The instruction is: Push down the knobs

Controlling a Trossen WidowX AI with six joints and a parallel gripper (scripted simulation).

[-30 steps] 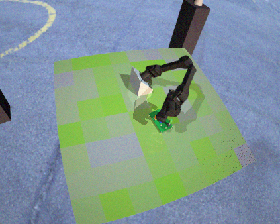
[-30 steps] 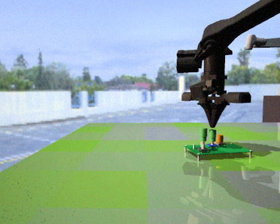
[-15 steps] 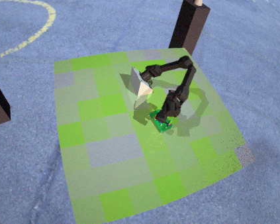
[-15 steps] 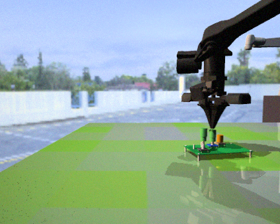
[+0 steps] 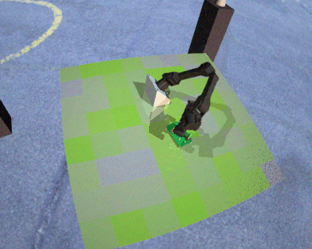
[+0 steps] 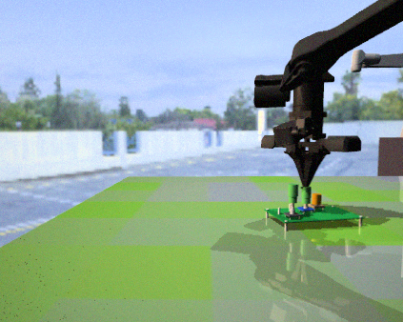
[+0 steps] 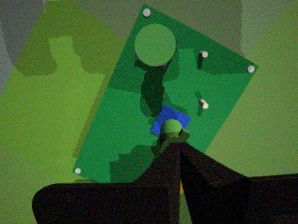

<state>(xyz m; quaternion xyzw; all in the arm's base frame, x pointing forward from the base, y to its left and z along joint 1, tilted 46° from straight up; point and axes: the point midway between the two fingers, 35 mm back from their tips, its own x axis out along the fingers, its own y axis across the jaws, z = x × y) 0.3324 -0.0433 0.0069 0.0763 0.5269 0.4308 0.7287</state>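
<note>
The green knob lies 1 cm below my gripper tip.
</note>
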